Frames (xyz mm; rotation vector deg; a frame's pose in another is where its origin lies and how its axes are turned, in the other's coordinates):
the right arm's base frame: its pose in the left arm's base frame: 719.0 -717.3 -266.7 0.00 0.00 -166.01
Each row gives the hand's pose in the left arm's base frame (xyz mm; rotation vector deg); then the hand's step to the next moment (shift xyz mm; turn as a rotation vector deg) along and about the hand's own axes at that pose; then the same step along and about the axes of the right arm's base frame.
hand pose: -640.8 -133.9 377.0 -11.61 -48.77 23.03
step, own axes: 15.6 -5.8 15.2 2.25 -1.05 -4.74
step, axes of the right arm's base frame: 0.5 -1.7 22.5 -5.05 1.33 -1.17
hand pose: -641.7 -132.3 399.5 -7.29 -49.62 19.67
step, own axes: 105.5 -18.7 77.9 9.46 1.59 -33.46
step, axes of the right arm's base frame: -11.8 -14.3 131.2 -31.30 1.90 -15.11
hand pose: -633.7 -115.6 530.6 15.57 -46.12 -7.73
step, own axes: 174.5 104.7 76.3 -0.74 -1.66 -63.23
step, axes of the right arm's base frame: -75.6 -29.7 201.6 -46.59 0.80 -42.78
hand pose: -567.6 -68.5 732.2 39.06 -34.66 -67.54
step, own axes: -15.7 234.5 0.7 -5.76 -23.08 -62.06
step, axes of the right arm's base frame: -152.7 -33.5 175.5 -31.50 -2.61 -58.47
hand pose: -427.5 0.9 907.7 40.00 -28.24 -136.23
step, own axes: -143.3 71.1 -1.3 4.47 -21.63 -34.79
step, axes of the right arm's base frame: -135.0 -6.0 85.6 -9.22 -5.17 -39.83
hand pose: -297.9 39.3 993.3 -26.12 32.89 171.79
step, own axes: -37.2 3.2 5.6 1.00 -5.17 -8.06
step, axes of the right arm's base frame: -32.4 9.0 17.1 -2.22 -1.33 -9.27
